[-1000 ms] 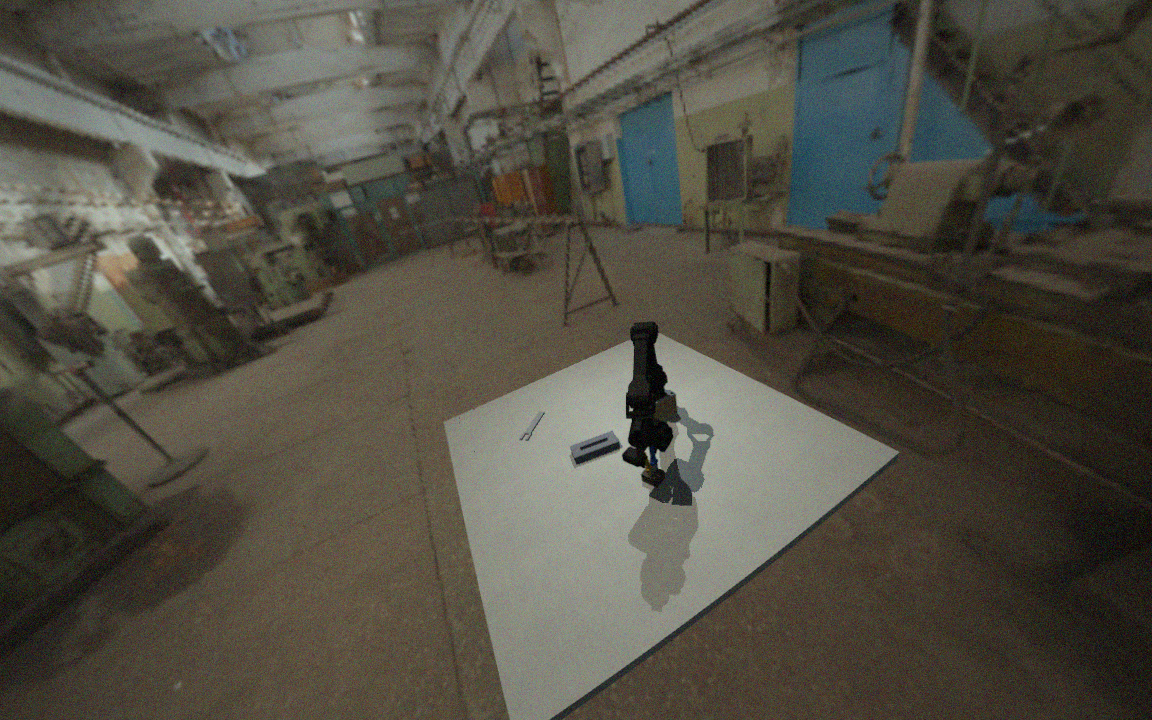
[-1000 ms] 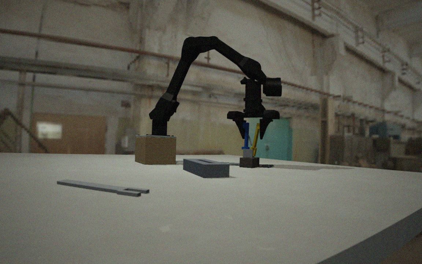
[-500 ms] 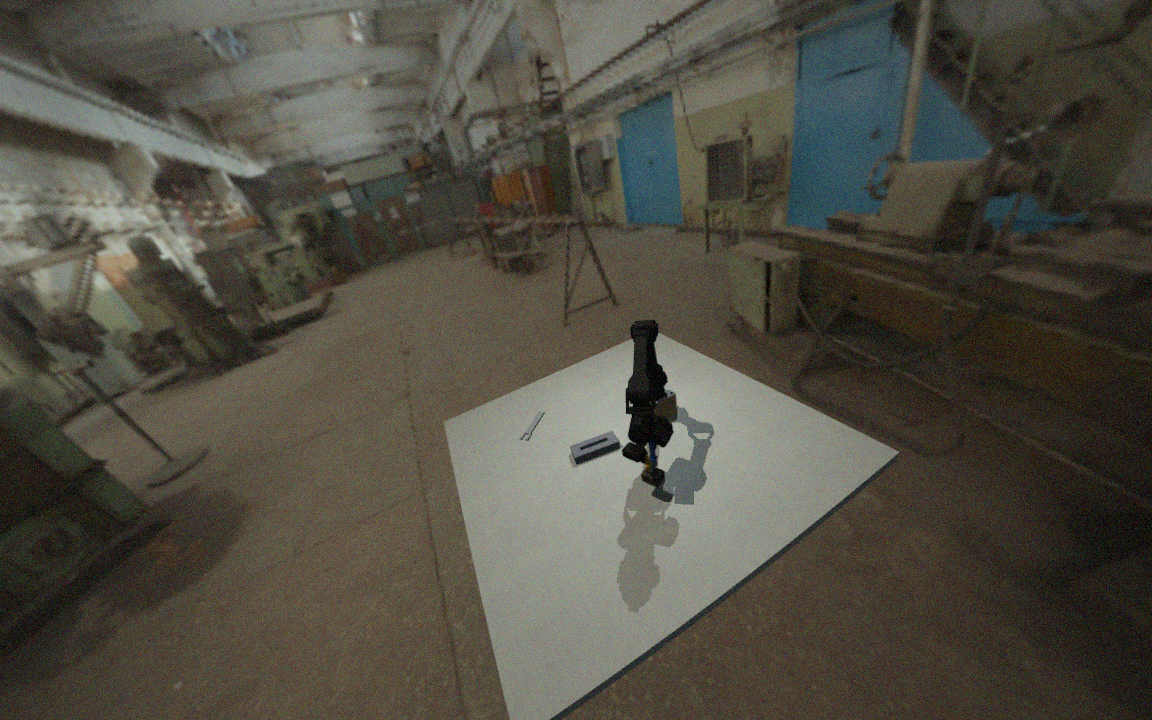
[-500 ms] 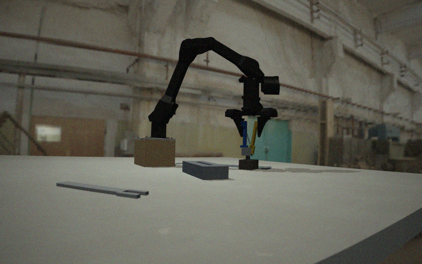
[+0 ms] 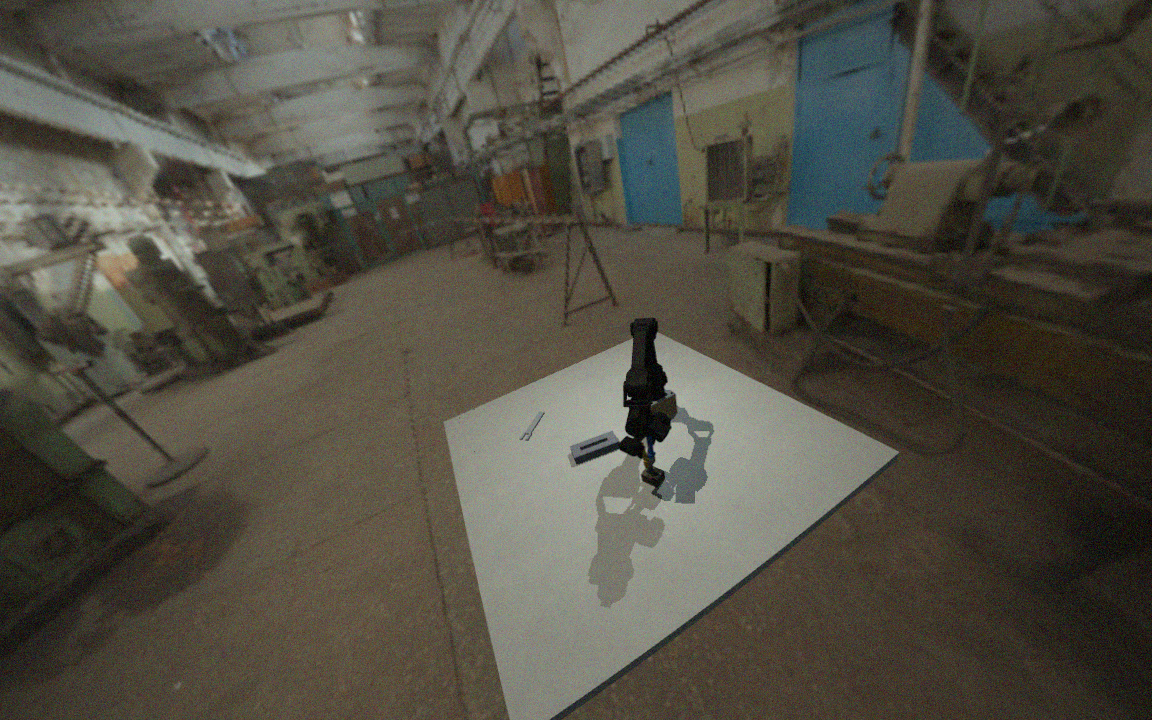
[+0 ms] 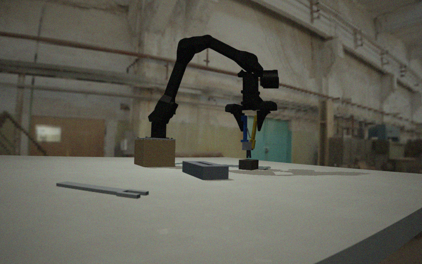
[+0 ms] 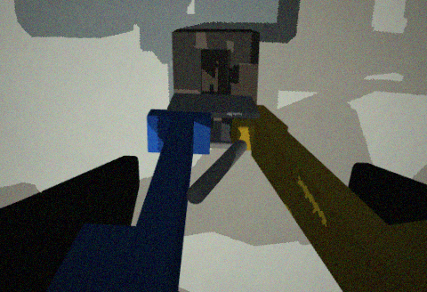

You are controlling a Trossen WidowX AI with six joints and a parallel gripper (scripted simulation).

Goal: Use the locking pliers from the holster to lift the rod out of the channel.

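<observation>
Right now the grey channel block is 80 mm ahead of my gripper tip, 250 mm to the right of it and 120 mm below it. Also, from my gripper tip: dark holster (10 mm behind, 130 mm below); then flat grey forked bar (250 mm ahead, 550 mm to the right, 130 mm below).
</observation>
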